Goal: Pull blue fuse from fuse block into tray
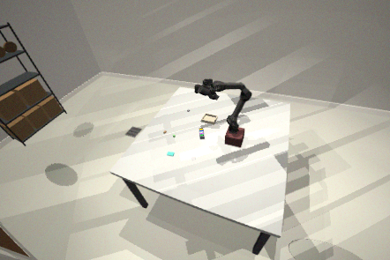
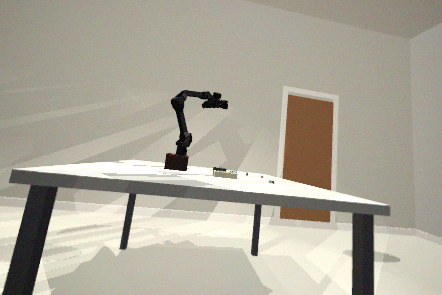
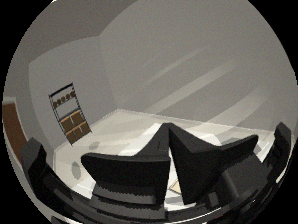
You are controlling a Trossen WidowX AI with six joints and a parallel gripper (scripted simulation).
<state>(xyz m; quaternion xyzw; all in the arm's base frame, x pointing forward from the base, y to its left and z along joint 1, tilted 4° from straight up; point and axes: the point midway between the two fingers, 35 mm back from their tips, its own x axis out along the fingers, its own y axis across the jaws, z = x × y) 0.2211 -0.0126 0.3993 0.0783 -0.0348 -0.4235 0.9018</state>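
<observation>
The blue fuse is 45 cm below my gripper tip, 9 cm to the left of it and 2 cm ahead of it. The rest, counted from my gripper tip: tan tray (48 cm below, 11 cm to the right, 2 cm ahead).
</observation>
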